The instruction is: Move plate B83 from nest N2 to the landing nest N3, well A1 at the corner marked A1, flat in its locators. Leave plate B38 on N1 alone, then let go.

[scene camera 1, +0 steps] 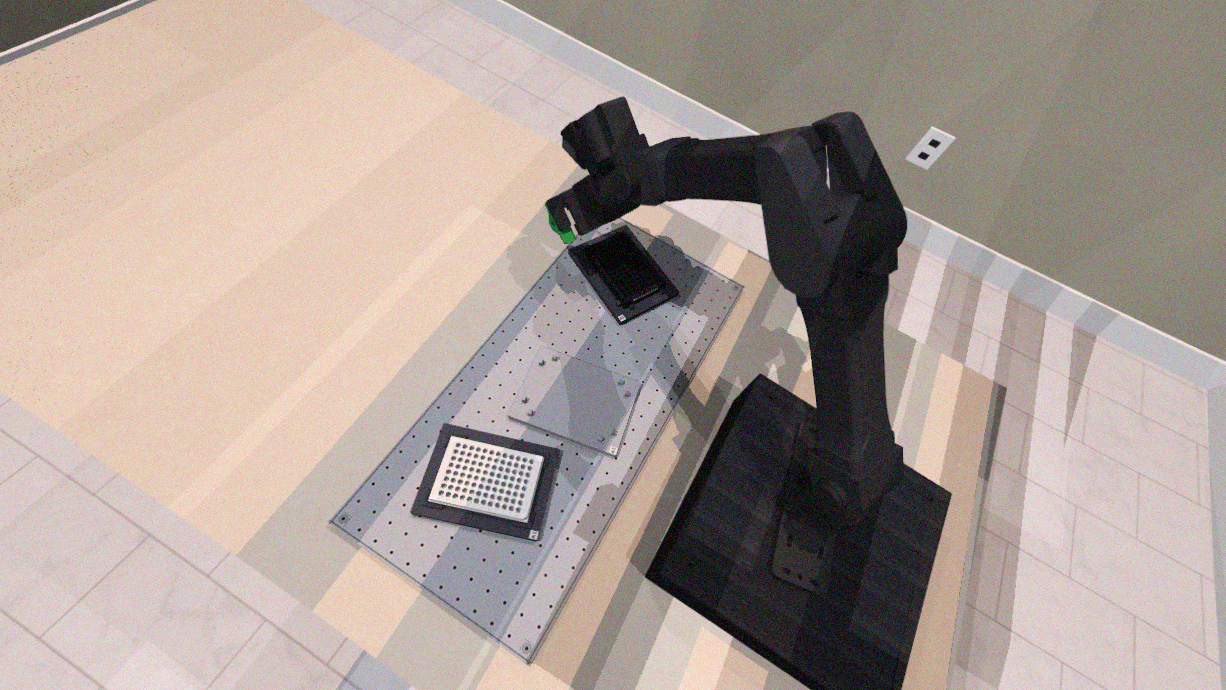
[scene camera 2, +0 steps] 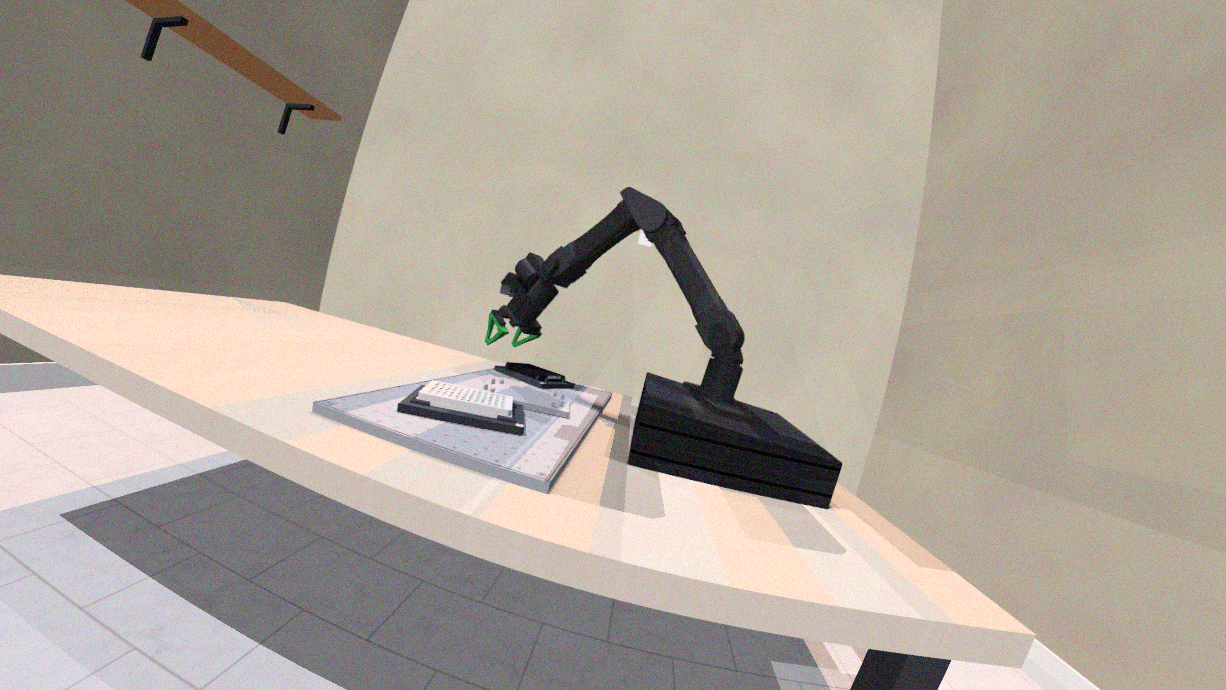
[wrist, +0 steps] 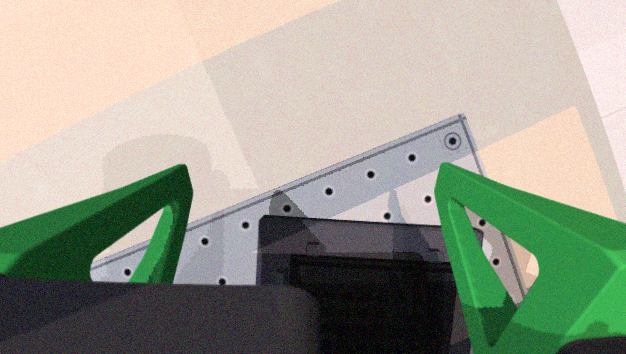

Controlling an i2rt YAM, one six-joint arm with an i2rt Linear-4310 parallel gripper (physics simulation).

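A black plate [scene camera 1: 619,264] [wrist: 380,310] sits in a black nest [scene camera 1: 649,305] [wrist: 350,232] at the far end of the board. A white plate [scene camera 1: 487,478] [scene camera 2: 467,397] sits in another black nest [scene camera 1: 549,488] [scene camera 2: 463,420] at the near end. Between them is an empty grey nest [scene camera 1: 579,402] [scene camera 2: 553,410] with small locator pins and a corner tag. The plate and nest markings are too small to read. My gripper [scene camera 1: 567,234] [scene camera 2: 502,343] [wrist: 313,177] is open and empty, above and beyond the black plate's far edge. The wrist view's lower edge cuts off part of that plate.
The perforated board [scene camera 1: 480,582] [scene camera 2: 514,462] [wrist: 350,176] carries all three nests. The arm's black base [scene camera 1: 729,591] [scene camera 2: 729,454] stands beside it on the wooden table [scene camera 1: 257,171] [scene camera 2: 214,334]. A wall shelf [scene camera 2: 248,68] shows at upper left in the second scene view.
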